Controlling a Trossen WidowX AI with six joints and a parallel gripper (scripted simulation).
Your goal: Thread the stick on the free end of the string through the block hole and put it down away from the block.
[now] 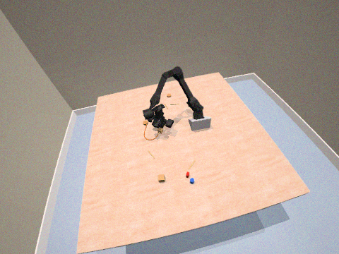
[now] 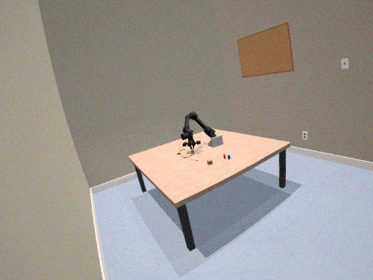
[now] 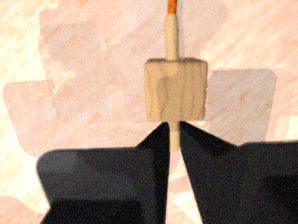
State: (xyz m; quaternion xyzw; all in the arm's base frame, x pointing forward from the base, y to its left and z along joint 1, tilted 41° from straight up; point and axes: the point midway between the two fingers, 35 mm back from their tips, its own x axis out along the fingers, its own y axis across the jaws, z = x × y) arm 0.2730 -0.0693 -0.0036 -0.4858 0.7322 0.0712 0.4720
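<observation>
Right now the thin wooden stick is 3 cm to the left of my gripper tip and 3 cm ahead of it. The rest, counted from my gripper tip: red object (41 cm to the left, 7 cm behind, 1 cm above); then blue object (45 cm to the left, 8 cm behind, 1 cm above).
</observation>
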